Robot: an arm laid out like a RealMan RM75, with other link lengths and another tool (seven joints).
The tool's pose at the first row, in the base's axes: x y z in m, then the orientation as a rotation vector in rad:
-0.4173 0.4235 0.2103 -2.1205 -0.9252 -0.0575
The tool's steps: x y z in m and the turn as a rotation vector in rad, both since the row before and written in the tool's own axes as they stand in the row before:
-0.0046 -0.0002 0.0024 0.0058 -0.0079 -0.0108
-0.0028 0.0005 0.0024 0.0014 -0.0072 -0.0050
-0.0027 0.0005 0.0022 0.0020 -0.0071 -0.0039
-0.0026 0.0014 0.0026 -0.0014 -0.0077 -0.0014
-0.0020 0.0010 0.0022 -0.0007 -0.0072 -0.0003
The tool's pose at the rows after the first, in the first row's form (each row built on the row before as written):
-0.4214 0.4225 0.2073 -2.1119 -0.9404 -0.0519
-0.4237 0.4223 0.2044 -2.1098 -0.9497 -0.0462
-0.4259 0.4220 0.2017 -2.1076 -0.9577 -0.0398
-0.4276 0.4216 0.1982 -2.1098 -0.9640 -0.0331
-0.4290 0.4214 0.1954 -2.1118 -0.9687 -0.0260

